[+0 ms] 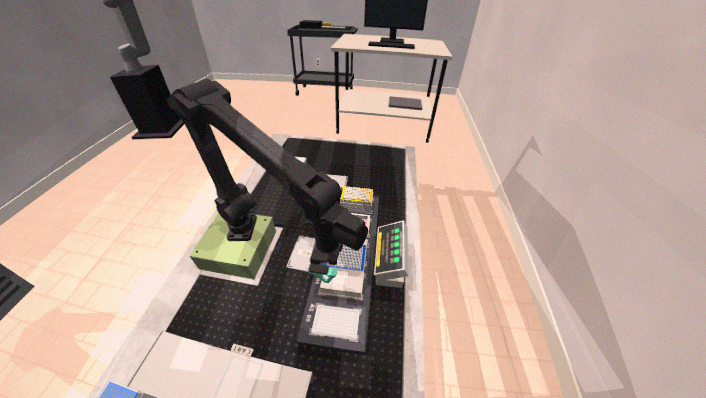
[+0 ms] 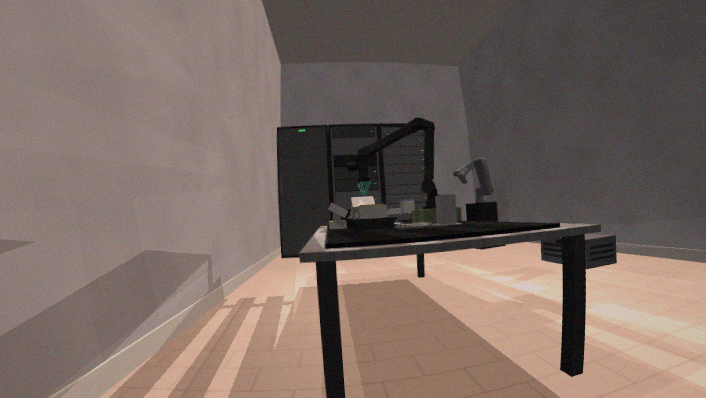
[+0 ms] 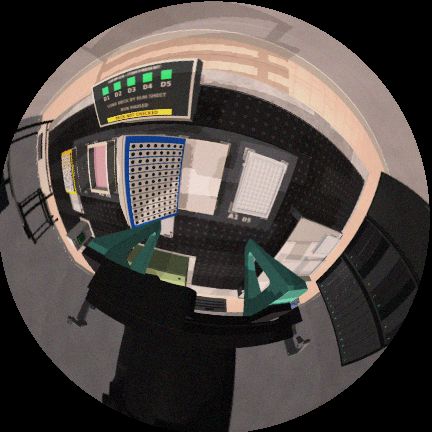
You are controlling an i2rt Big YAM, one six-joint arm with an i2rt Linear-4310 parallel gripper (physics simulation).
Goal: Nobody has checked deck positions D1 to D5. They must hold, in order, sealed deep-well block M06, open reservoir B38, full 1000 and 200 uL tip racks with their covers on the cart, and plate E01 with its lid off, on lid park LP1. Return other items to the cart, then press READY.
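Pixels of known places: gripper, between the fingertips: (image 1: 330, 267) (image 2: 364, 194) (image 3: 203, 234); arm's base, origin of its link: (image 1: 242, 228) (image 2: 433, 208).
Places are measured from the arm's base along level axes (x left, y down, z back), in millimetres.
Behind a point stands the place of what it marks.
My gripper (image 1: 324, 274) {z -338, x -243, y -114 mm} (image 2: 364, 188) {z -338, x -243, y -114 mm} (image 3: 203, 234) {z -338, x -243, y -114 mm} is open and empty, above the deck near D3 and D4. A yellow-rimmed tip rack (image 1: 357, 195) {z -436, x 135, y -36 mm} (image 3: 69, 171) {z -435, x 122, y -36 mm} stands at the far end of the deck (image 1: 306, 341) {z -268, x -394, y 28 mm} (image 3: 287, 167) {z -400, x -390, y 13 mm}. Beside it is a pink-filled reservoir (image 3: 100, 169) {z -408, x 32, y 16 mm}, then a blue-rimmed tip rack (image 1: 352, 257) {z -403, x -182, y -68 mm} (image 3: 155, 185) {z -376, x -176, y -69 mm} with its top showing, then a pale block (image 1: 341, 286) {z -368, x -249, y -14 mm} (image 3: 202, 192) {z -346, x -232, y -14 mm}. A white well plate (image 1: 336, 323) {z -352, x -348, y 19 mm} (image 3: 261, 185) {z -356, x -344, y 14 mm} lies at D5. The status panel (image 1: 392, 247) {z -537, x -130, y -44 mm} (image 3: 145, 95) {z -519, x -146, y -36 mm} has green lamps for D1 to D5 and reads "DECK NOT CHECKED". Item codes are unreadable.
The pale cart (image 1: 200, 371) {z 0, x -474, y 16 mm} (image 3: 295, 242) {z -202, x -495, y 16 mm} lies near the deck's D5 end, with a blue item (image 1: 118, 391) {z 128, x -542, y -78 mm} on it. A white pad (image 1: 300, 255) {z -217, x -78, y 67 mm} lies between the green arm base (image 1: 232, 257) {z 3, x -130, y 1 mm} and the deck. A small device with a green screen (image 3: 80, 239) {z -161, x 321, y -10 mm} stands farther away.
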